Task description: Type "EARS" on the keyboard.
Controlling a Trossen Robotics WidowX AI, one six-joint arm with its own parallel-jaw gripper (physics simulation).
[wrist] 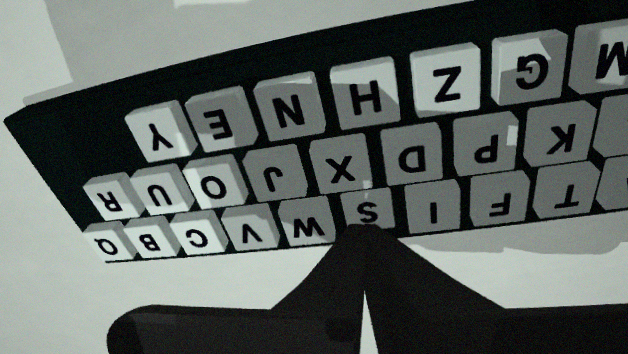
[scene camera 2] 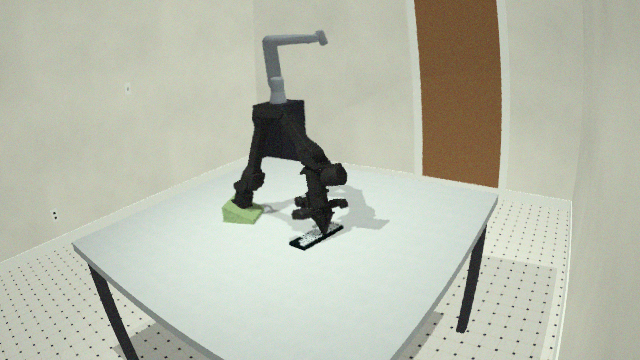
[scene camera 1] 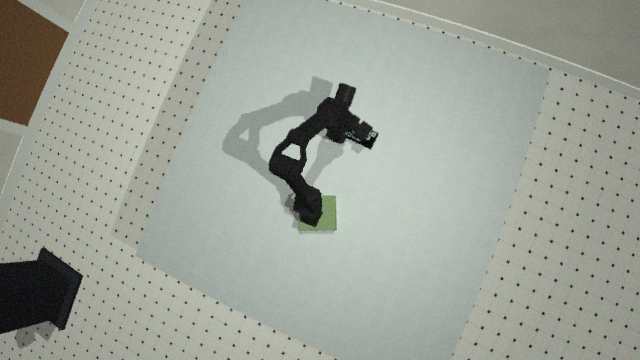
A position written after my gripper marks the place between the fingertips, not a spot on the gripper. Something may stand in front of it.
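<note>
My gripper (scene camera 2: 324, 234) is in sight, and the wrist view shows this same gripper (wrist: 361, 237). I also see a black keyboard (wrist: 69, 139).
</note>
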